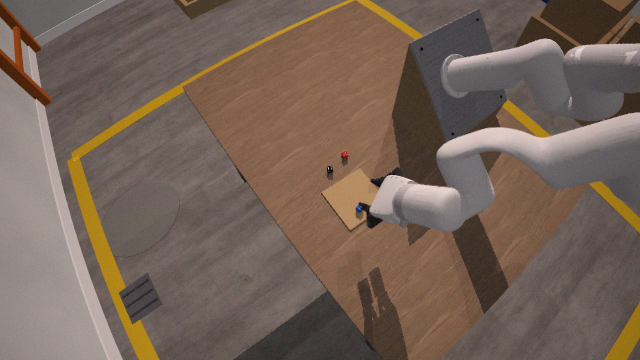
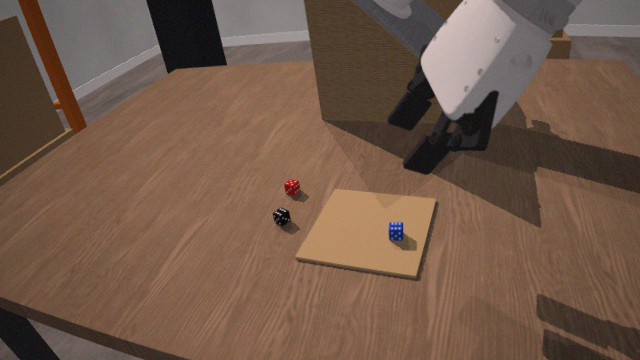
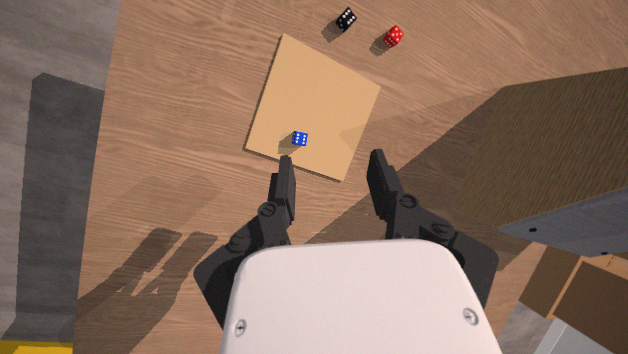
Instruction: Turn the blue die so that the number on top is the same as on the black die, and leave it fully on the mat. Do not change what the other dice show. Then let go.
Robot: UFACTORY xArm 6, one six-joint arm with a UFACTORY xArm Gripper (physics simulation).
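Pixels of known places: gripper, fingertip midpoint: (image 1: pixel 368 194) (image 2: pixel 406 146) (image 3: pixel 330 165); arm's base, origin of the base link: (image 1: pixel 455 76).
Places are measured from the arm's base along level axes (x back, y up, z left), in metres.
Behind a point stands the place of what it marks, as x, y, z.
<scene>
The blue die (image 1: pixel 359 209) {-0.429, -0.183, 0.096} (image 2: pixel 396 231) {-0.432, -0.184, 0.093} (image 3: pixel 300 138) {-0.425, -0.183, 0.091} lies flat on the tan mat (image 1: pixel 345 195) {-0.429, -0.199, 0.033} (image 2: pixel 345 225) {-0.414, -0.199, 0.026} (image 3: pixel 320 85) {-0.418, -0.199, 0.020}, inside its edges. Its top face shows six pips. The black die (image 1: pixel 329 170) {-0.420, -0.188, -0.055} (image 2: pixel 282 217) {-0.422, -0.190, -0.055} (image 3: pixel 346 20) {-0.416, -0.187, -0.055} lies on the table beside the mat, and its top face also shows six pips. The red die (image 1: pixel 344 155) {-0.353, -0.187, -0.068} (image 2: pixel 292 187) {-0.357, -0.189, -0.067} (image 3: pixel 394 36) {-0.351, -0.187, -0.068} lies near the black die; its top appears to show five. My gripper (image 1: pixel 367 193) {-0.417, -0.083, 0.104} (image 2: pixel 410 146) {-0.417, -0.083, 0.104} (image 3: pixel 330 165) {-0.417, -0.083, 0.104} is open and empty, tilted, above and apart from the blue die.
The wooden table (image 1: pixel 280 135) {-0.463, -0.203, -0.261} (image 2: pixel 150 200) {-0.403, -0.203, -0.297} (image 3: pixel 175 110) {-0.565, -0.203, 0.106} bears the mat and dice. A brown block (image 2: pixel 360 75) {-0.116, -0.115, -0.024} (image 3: pixel 550 150) {-0.116, -0.108, -0.003} with a grey mounting plate (image 1: pixel 450 45) {0.022, 0.060, -0.062} (image 3: pixel 575 225) {-0.051, -0.077, 0.079} stands behind the mat. Cardboard boxes (image 1: pixel 575 22) (image 3: pixel 595 290) are beyond it.
</scene>
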